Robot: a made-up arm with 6 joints.
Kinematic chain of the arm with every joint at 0, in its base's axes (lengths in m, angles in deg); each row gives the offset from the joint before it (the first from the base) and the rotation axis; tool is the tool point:
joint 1: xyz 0 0 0.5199 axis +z
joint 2: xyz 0.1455 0 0 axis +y
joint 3: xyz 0 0 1.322 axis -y
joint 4: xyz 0 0 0.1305 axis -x
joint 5: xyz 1.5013 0 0 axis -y
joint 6: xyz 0.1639 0 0 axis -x
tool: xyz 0 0 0
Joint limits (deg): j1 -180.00..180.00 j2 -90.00..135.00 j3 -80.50..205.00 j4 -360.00..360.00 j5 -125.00..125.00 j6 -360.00..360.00
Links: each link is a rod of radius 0.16 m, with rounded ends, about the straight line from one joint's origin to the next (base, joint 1, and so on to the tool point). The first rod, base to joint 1, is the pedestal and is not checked.
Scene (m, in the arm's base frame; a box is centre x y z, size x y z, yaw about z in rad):
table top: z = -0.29
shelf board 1: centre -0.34 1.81 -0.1 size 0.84 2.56 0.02 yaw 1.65
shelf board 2: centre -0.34 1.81 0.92 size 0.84 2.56 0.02 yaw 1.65
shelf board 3: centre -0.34 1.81 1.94 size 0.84 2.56 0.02 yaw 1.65
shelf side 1: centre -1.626 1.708 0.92 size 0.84 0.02 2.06 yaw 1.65
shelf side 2: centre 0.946 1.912 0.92 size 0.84 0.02 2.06 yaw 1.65
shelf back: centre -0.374 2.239 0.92 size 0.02 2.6 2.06 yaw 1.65
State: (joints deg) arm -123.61 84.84 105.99 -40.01 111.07 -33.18
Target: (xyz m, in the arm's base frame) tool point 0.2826 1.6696 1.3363
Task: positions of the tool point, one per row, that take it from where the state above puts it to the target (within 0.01 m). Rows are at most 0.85 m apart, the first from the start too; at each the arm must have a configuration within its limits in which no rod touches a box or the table.
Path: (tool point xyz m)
1: -1.2877 -1.8563 2.0799
2: -0.9076 -1.3278 2.5485
3: -0.5087 -0.7054 2.7464
4: -0.1488 -0.0842 2.6684
5: 0.1260 0.4429 2.3535
6: 0.2900 0.8029 1.8769
7: 0.3394 0.9542 1.3363
8: 0.3515 1.1906 1.3717
9: 0.3334 1.4320 1.3714
10: 0.2826 1.6696 1.3363

